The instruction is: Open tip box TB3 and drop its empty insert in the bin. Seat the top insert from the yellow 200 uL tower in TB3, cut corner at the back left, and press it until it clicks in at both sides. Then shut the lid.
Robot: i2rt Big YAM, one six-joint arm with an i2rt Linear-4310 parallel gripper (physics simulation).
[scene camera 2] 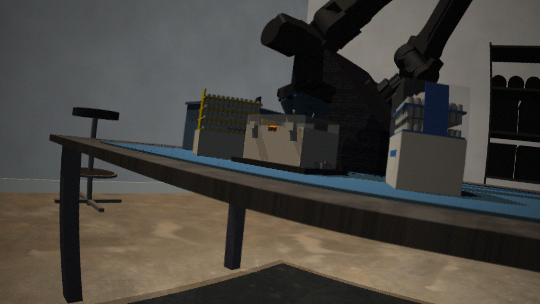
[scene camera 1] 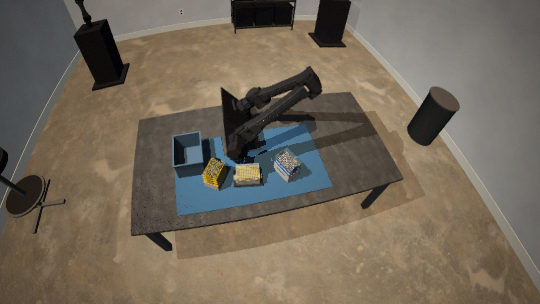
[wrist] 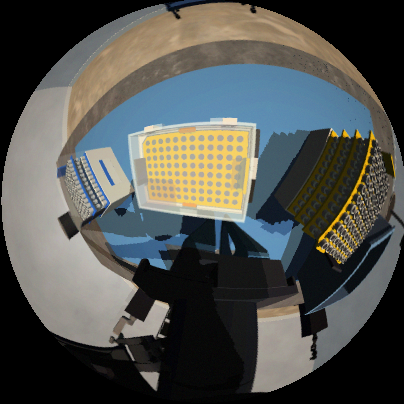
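Note:
Tip box TB3 (scene camera 1: 247, 174) (scene camera 2: 290, 142) (wrist: 193, 169) stands in the middle of the blue mat (scene camera 1: 226, 196). A yellow insert shows through its clear lid, which lies down over it. The yellow 200 uL tower (scene camera 1: 214, 172) (scene camera 2: 226, 113) (wrist: 339, 188) stands to its left in the overhead view. My gripper (scene camera 1: 241, 157) (scene camera 2: 305, 107) (wrist: 217, 215) hangs low just behind the box's back edge. Its fingers stand close together with nothing between them.
An open blue bin (scene camera 1: 187, 166) (scene camera 2: 190, 124) stands behind and left of the yellow tower. A blue-striped tip tower (scene camera 1: 287, 164) (scene camera 2: 427, 151) (wrist: 90, 180) stands right of TB3. The dark table (scene camera 1: 158, 212) carries it all; the arm's base stands behind.

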